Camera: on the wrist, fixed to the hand. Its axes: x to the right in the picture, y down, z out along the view.
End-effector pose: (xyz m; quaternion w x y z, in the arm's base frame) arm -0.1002 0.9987 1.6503 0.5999 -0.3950 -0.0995 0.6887
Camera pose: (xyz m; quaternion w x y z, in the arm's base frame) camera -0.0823 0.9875 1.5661 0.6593 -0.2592 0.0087 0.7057
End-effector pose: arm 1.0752 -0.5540 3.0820 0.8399 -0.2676 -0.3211 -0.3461
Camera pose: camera 1.1461 -0.5877 3.0449 0.8642 -0.1206 -0.4034 -0.2755
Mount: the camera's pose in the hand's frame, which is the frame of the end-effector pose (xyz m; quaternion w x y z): 0.0262 0.0410 -0.0719 0.9830 0.1811 -0.0294 -0.0015
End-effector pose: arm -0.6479 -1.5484 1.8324 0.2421 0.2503 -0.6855 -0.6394
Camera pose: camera -0.6222 -1.6175 1.8783 0.1715 0.2721 -0.7964 -0.5121
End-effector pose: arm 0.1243 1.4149 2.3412 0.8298 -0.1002 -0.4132 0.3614
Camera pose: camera 0.1680 1.4718 2.2923 0.8223 0.0630 -0.3653 0.4318
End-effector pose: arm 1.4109 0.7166 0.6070 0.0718 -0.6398 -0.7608 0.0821
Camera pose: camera 1.4613 0.7517 0.6684 0.1642 -0.6124 -0.7361 0.2372
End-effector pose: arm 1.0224 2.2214 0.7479 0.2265 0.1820 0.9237 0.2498
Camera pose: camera 0.9731 2.2391 0.8172 0.2172 0.2259 0.9468 0.0726
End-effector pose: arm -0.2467 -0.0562 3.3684 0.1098 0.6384 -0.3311 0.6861
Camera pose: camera -0.3322 -0.0516 3.3828 0.0164 -0.6681 0.2035 -0.7155
